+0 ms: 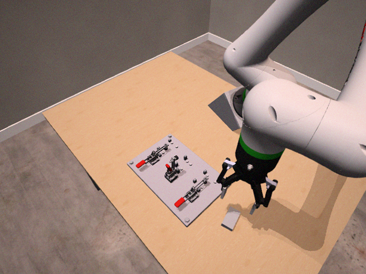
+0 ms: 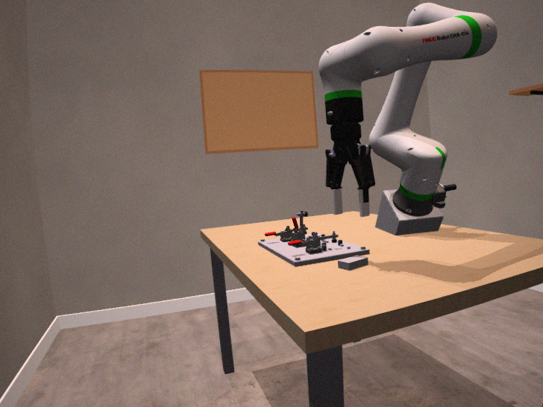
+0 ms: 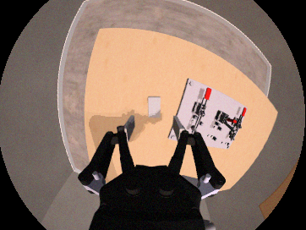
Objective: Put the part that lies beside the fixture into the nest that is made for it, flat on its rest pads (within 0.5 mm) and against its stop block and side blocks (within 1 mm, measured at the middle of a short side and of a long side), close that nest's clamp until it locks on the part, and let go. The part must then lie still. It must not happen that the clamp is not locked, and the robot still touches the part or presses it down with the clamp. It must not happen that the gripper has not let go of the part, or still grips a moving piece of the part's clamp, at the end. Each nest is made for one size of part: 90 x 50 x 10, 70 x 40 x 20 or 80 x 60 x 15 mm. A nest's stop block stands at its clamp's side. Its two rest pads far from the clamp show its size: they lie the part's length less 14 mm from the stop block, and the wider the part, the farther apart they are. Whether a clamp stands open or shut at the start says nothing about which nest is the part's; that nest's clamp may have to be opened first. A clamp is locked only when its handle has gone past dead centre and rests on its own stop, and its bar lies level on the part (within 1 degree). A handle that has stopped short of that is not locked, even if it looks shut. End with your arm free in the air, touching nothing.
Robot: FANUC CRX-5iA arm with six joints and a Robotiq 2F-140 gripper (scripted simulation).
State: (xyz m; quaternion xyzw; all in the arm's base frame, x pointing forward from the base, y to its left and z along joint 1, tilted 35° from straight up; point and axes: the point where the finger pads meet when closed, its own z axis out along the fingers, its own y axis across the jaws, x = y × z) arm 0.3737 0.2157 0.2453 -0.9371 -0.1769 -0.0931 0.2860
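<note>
My gripper is now 150 mm above the grey part. The rest, counted from my hand: grey fixture plate (260 mm to the right, 150 mm below, 50 mm ahead); clamp (140 mm to the right, 110 mm below, 60 mm ahead).
</note>
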